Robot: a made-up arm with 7 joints.
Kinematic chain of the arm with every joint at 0, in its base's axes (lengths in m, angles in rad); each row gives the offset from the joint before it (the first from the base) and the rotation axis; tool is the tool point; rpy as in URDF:
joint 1: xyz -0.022 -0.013 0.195 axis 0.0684 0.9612 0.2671
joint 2: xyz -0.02 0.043 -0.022 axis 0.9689 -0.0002 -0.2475
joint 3: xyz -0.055 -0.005 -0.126 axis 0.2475 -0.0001 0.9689
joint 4: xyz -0.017 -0.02 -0.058 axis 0.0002 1 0
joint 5: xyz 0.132 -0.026 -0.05 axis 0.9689 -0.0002 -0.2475
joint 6: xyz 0.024 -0.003 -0.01 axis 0.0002 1 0
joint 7: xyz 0.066 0.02 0 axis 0.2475 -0.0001 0.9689
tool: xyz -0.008 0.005 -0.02 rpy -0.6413 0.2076 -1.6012
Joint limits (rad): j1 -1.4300..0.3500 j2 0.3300..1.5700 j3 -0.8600..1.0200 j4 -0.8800..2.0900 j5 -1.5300..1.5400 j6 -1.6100..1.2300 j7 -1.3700..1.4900
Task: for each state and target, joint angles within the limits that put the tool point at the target. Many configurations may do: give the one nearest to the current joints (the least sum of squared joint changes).
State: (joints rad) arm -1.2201 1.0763 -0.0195 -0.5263 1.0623 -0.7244 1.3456
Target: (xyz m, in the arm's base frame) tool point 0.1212 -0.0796 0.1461
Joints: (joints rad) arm -1.1452 0.6907 -0.4359 -0.7126 1.1266 -0.8038 1.3537
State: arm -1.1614 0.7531 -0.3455 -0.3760 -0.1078 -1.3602 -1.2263
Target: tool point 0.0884 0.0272 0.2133
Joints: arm -1.1858 0.9129 0.0148 -0.7312 -0.2466 -1.4556 -1.2255
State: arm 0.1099 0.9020 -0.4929 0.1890 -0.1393 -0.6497 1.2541
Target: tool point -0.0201 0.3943 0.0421
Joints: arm 0.1482 1.4960 -0.4228 0.8777 -0.2043 -0.4088 1.2503
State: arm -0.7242 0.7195 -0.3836 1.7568 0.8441 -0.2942 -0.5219
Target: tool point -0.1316 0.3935 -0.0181
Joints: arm -0.3073 1.0531 -0.4764 2.0900 0.7759 -0.1326 -0.4721
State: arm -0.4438 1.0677 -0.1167 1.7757 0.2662 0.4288 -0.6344
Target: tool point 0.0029 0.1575 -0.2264
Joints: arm -0.6382 0.4092 0.0960 1.9008 0.2204 0.5346 -0.6151
